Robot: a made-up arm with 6 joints.
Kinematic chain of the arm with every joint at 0, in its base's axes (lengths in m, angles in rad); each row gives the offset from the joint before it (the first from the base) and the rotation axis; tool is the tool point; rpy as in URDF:
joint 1: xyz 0 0 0.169 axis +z
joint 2: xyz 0 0 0 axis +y
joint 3: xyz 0.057 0 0.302 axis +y
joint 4: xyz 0.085 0 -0.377 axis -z
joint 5: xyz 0 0 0 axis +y
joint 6: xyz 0.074 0 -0.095 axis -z
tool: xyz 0 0 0 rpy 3.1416 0 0
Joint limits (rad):
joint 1: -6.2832..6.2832
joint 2: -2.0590..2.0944
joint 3: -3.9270..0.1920
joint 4: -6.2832..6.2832
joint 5: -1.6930..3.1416
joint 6: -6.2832..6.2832
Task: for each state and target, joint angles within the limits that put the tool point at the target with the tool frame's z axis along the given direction. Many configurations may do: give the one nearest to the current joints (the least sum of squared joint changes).
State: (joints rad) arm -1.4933 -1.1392 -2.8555 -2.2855 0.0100 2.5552
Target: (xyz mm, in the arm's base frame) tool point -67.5 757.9 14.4 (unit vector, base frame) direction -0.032 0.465 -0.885
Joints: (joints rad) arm -1.4816 -1.5622 -3.3683 -3.1541 0.8680 2.5552
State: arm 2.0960 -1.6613 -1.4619 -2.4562 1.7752 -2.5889
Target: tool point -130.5 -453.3 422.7 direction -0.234 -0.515 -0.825
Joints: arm 1.3411 -2.0570 -1.0325 -3.3547 2.5916 -2.5889
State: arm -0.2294 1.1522 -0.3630 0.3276 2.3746 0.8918
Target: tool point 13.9 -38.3 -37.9 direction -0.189 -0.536 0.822
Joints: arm 0.5927 1.1065 -0.3439 -0.3611 1.8539 0.8918
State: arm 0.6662 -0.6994 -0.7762 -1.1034 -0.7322 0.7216
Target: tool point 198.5 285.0 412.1 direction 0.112 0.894 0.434
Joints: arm 0.7697 -0.2902 -0.6300 -0.6317 -1.2701 0.7216
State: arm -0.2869 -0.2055 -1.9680 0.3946 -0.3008 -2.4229
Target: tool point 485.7 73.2 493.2 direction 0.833 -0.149 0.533
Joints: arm 0.2455 0.0862 -1.2292 0.4069 -1.0689 -2.4229
